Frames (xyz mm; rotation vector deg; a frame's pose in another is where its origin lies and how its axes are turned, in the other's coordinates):
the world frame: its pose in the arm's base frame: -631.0 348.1 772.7 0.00 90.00 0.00
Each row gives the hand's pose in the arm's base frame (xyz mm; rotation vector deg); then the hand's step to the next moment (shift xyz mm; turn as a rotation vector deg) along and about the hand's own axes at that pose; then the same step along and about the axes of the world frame.
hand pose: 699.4 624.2 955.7 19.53 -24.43 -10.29
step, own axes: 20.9 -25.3 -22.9 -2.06 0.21 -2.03
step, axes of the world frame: 20.9 -22.0 26.1 2.43 1.27 -0.95
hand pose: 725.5 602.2 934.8 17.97 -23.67 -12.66
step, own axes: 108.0 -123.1 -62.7 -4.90 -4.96 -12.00
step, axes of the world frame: 57.9 -127.9 105.1 13.88 -0.24 0.00
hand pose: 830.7 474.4 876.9 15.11 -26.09 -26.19
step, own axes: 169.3 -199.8 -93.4 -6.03 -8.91 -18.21
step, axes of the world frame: 88.3 -240.8 107.4 21.02 -2.23 0.63
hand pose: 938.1 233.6 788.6 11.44 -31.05 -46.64
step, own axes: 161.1 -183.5 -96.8 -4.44 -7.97 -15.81
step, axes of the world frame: 88.6 -246.0 25.0 18.04 -2.68 0.84
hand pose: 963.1 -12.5 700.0 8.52 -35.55 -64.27
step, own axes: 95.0 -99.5 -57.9 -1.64 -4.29 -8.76
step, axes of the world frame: 51.7 -138.4 -21.0 9.62 -2.15 0.80
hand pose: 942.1 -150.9 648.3 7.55 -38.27 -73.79
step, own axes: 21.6 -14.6 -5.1 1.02 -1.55 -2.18
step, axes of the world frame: 2.4 -25.5 -7.0 2.06 -1.99 -0.03
